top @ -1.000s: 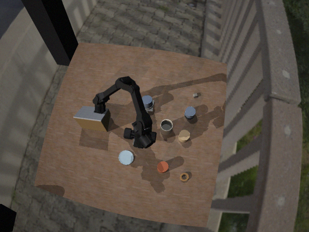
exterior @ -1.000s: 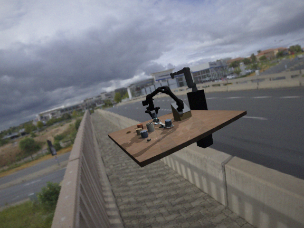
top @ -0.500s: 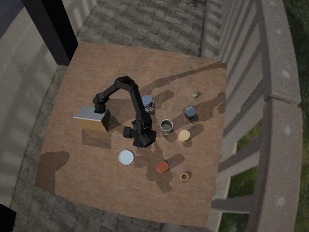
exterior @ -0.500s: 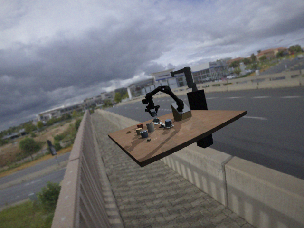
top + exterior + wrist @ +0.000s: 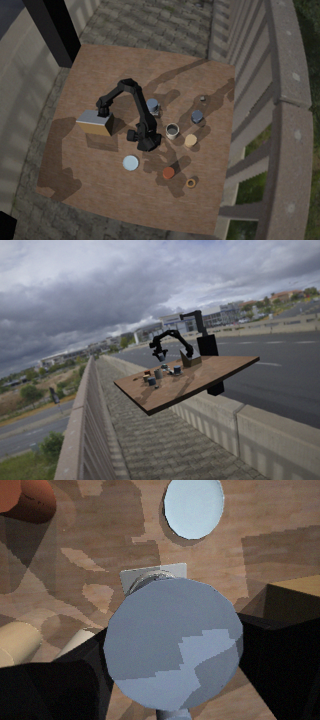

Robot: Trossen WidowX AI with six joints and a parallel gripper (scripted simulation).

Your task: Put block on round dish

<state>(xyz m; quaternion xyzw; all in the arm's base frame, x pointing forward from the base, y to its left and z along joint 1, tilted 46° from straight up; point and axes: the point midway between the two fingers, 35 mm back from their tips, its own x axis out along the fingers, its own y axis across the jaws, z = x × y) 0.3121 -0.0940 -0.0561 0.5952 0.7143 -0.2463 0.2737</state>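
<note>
Now: gripper tip 10 mm to the right of the pale green block and 80 mm above it. From my gripper tip the other things lie so: cream cup 140 mm ahead, 130 mm to the left, 120 mm below; round pale-blue dish 70 mm behind, 120 mm to the right, 160 mm below; orange cylinder 190 mm ahead, 130 mm to the right, 130 mm below.
</note>
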